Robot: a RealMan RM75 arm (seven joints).
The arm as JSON. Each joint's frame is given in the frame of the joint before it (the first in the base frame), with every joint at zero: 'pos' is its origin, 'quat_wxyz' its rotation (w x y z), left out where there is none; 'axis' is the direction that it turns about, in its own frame. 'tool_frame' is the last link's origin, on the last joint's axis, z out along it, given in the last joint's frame.
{
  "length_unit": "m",
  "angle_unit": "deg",
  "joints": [
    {
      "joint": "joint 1",
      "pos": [
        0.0,
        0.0,
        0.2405
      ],
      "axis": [
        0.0,
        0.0,
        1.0
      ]
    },
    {
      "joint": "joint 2",
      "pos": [
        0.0,
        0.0,
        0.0
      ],
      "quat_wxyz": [
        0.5,
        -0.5,
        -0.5,
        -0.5
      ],
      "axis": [
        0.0,
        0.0,
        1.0
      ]
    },
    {
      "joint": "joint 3",
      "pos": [
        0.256,
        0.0,
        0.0
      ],
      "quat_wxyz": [
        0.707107,
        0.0,
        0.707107,
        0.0
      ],
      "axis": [
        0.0,
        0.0,
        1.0
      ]
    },
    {
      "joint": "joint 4",
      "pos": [
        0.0,
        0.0,
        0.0
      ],
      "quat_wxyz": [
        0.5,
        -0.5,
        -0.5,
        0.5
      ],
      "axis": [
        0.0,
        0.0,
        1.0
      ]
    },
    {
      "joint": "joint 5",
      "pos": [
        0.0,
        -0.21,
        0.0
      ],
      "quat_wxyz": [
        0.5,
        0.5,
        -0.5,
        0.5
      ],
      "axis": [
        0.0,
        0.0,
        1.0
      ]
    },
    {
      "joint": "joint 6",
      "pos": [
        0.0,
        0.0,
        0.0
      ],
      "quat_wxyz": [
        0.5,
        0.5,
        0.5,
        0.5
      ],
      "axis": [
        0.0,
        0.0,
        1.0
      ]
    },
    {
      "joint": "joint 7",
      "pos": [
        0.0,
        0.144,
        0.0
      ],
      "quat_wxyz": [
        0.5,
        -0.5,
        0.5,
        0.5
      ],
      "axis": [
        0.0,
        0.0,
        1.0
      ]
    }
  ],
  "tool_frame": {
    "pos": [
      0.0,
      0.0,
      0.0
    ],
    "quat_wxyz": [
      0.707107,
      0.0,
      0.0,
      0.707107
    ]
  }
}
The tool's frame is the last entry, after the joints.
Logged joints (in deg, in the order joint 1, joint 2, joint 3, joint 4, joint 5, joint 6, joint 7), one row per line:
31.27, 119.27, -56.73, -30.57, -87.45, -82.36, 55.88
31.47, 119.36, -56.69, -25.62, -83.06, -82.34, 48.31
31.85, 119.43, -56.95, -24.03, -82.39, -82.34, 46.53
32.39, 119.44, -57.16, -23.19, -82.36, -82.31, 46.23
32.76, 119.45, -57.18, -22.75, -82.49, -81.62, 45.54
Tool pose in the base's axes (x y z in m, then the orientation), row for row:
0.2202, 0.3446, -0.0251, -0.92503, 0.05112, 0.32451, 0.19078
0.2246, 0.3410, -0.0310, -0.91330, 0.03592, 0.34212, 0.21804
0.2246, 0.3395, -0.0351, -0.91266, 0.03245, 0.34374, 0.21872
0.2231, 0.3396, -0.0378, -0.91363, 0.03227, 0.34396, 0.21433
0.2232, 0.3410, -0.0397, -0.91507, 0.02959, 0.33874, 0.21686
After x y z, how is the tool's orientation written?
As a quaternion, x y z w.
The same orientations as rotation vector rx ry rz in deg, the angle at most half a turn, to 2 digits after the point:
-148.89, 8.23, 52.23
-144.88, 5.70, 54.27
-144.72, 5.15, 54.51
-145.21, 5.13, 54.67
-145.25, 4.70, 53.77

